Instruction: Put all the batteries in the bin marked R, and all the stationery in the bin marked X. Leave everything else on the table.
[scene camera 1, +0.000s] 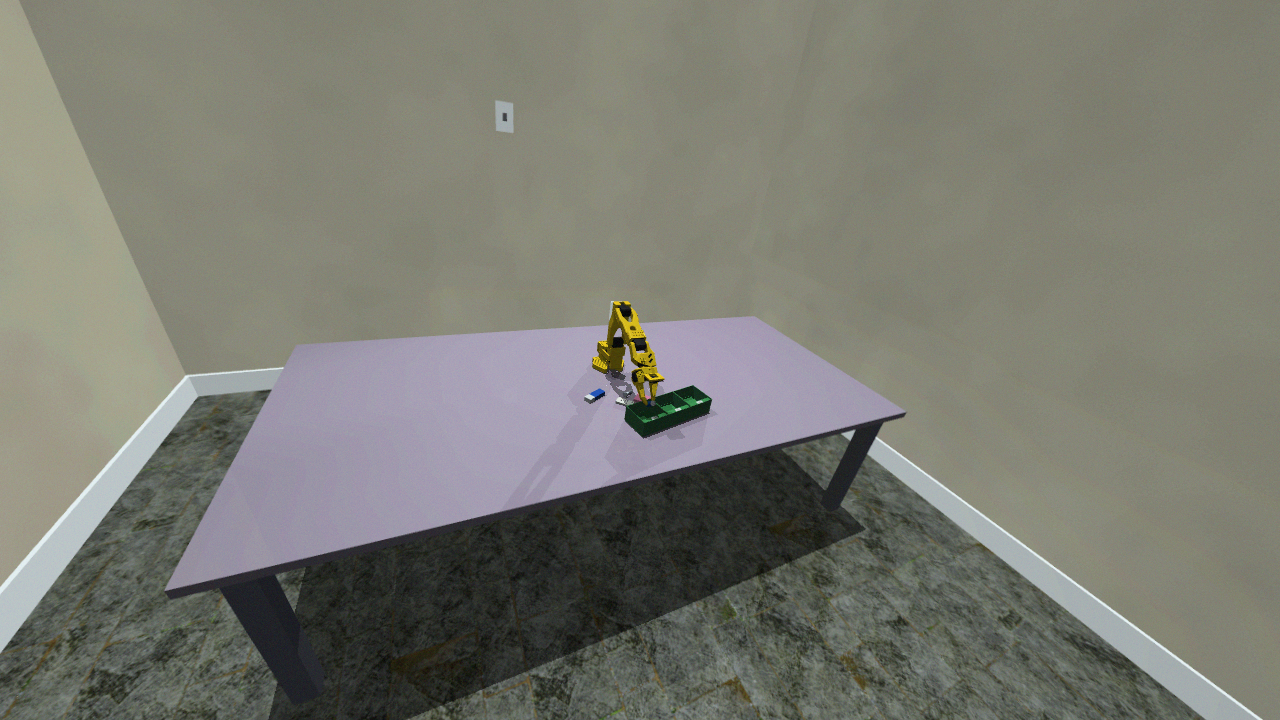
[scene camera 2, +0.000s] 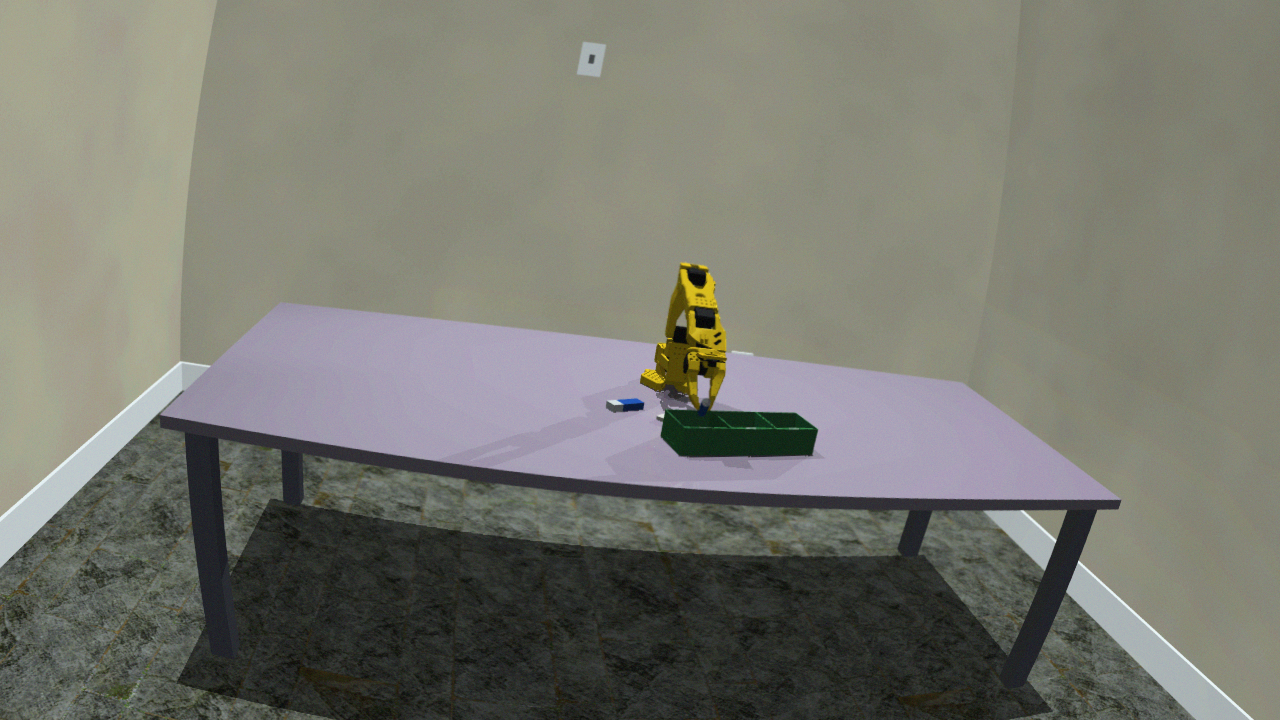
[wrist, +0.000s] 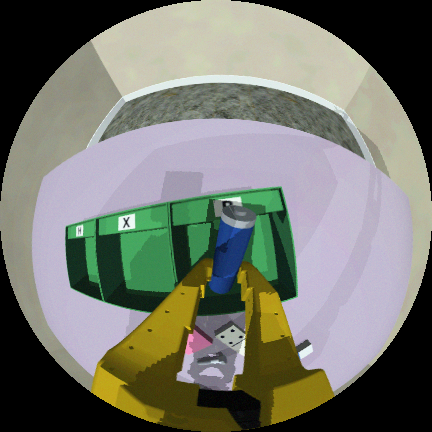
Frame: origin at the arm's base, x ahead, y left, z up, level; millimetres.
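Seen in the pictures: hand at its tool point: (scene camera 1: 651, 402) (scene camera 2: 707, 407) (wrist: 212, 266); arm's base at its link origin: (scene camera 1: 610, 368) (scene camera 2: 669, 388).
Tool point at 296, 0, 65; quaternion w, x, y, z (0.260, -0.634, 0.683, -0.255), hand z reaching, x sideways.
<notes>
Offsets run from my tool point to a thing's top centre, as dx, dy, dz. "spot": to the spot under its first point. Level surfaces: height alone.
My gripper (scene camera 1: 648, 402) (scene camera 2: 704, 407) (wrist: 224, 271) is shut on a blue battery @(+7, -8, +22) (wrist: 232, 245) with a grey end; its jaws press on the battery's two sides. The battery slants over the compartment marked R @(spot: +46, -36, -23) (wrist: 268, 199), at the near-arm side of the green bin box @(-10, +70, -18) (scene camera 1: 682, 419) (scene camera 2: 747, 441); its label is partly covered. The compartment marked X @(spot: +28, +52, -23) (wrist: 150, 215) is in the middle. A blue and white eraser @(-147, -107, -52) (scene camera 1: 595, 394) (scene camera 2: 625, 405) (wrist: 305, 349) lies on the table. A pink block @(-95, +30, -55) (wrist: 198, 343) shows partly between the jaws in the wrist view.
A white domino @(-98, -30, -57) (wrist: 231, 335) with black dots and a grey metal bolt @(-139, -3, -51) (wrist: 211, 359) lie on the table behind the box, seen between the jaws. The compartment marked H (wrist: 81, 231) is at the box's other end. The lilac table @(dz -65) (scene camera 1: 402, 429) (scene camera 2: 402, 376) extends around the arm.
</notes>
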